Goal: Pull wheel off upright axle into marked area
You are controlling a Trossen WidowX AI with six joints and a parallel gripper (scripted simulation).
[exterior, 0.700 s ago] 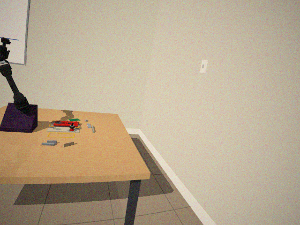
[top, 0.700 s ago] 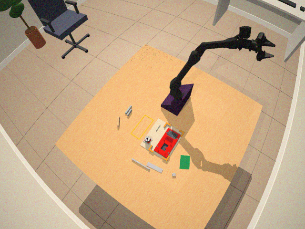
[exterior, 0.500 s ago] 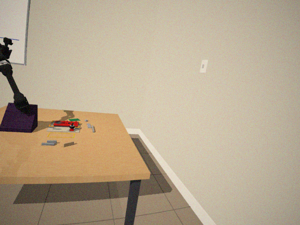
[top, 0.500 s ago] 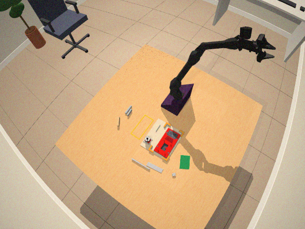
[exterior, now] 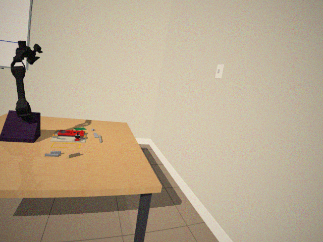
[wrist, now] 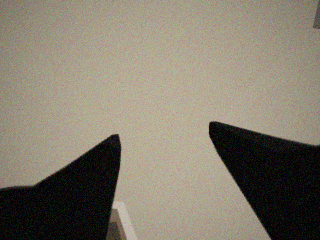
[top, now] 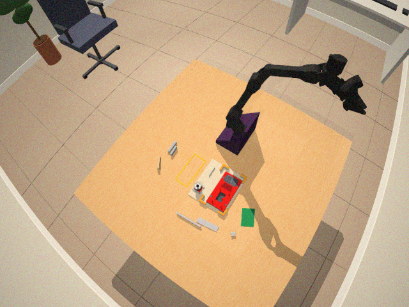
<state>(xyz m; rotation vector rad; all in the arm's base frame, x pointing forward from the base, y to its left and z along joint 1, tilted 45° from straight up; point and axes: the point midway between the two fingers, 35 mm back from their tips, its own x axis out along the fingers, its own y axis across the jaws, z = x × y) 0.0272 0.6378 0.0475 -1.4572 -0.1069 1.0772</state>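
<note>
My gripper tip is now 310 mm short of the beige baseplate, 420 mm to the left of it and 620 mm above it. The rest, counted from my gripper tip: green card 390 mm ahead, 210 mm to the right, 630 mm below.
</note>
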